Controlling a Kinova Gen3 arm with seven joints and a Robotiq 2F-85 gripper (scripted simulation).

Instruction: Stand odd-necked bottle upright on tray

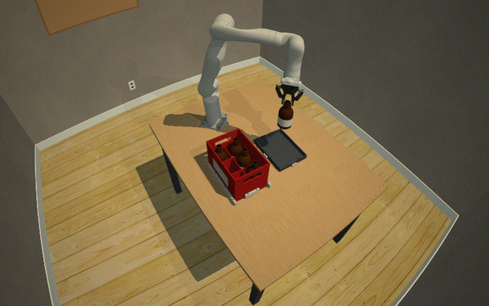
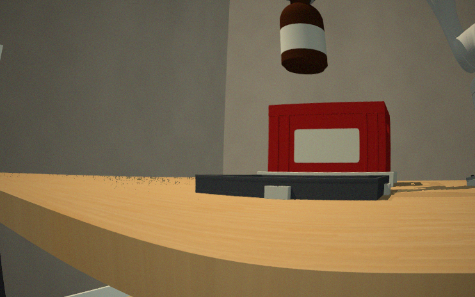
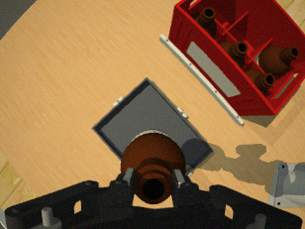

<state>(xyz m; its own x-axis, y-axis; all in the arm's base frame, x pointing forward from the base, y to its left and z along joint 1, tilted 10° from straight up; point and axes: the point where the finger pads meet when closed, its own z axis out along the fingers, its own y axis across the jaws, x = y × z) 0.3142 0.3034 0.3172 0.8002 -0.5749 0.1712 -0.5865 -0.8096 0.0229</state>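
My gripper is now 32 cm above the dark grey tray. From my hand the other things lie so: red crate (29 cm to the right, 25 cm below, 7 cm ahead); then glass bottle (25 cm below, 23 cm to the right, 15 cm ahead).
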